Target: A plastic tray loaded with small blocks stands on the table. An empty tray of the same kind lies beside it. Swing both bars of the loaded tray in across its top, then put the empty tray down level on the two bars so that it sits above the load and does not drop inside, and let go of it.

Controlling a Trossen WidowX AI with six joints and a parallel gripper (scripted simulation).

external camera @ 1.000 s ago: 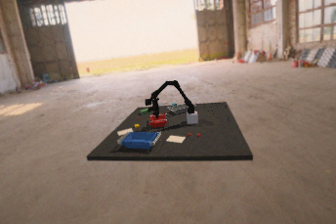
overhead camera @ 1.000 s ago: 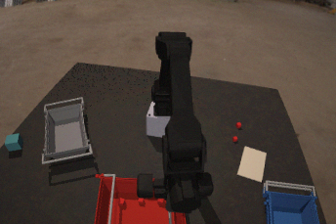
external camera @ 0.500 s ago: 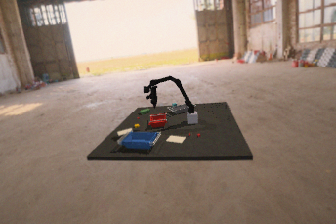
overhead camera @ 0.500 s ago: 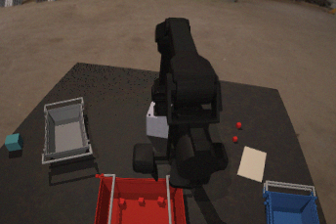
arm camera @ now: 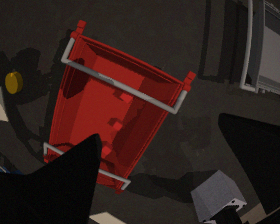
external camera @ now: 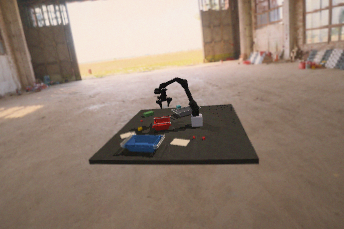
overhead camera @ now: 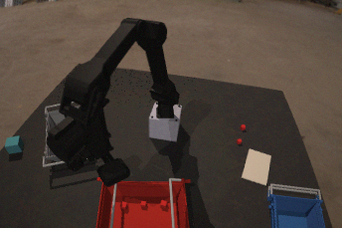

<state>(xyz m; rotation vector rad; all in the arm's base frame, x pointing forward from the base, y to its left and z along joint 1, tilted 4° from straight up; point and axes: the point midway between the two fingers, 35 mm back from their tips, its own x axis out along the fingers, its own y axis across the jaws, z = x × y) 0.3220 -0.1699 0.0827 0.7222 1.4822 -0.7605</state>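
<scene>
My gripper tip is now 25 cm past the grey tray, 22 cm to the left of it and 13 cm above it. The rest, counted from my gripper tip: yellow object 29 cm ahead, 12 cm to the left, 16 cm below; green block 24 cm ahead, 33 cm to the right, 15 cm below; teal cube 17 cm behind, 45 cm to the right, 15 cm below.
</scene>
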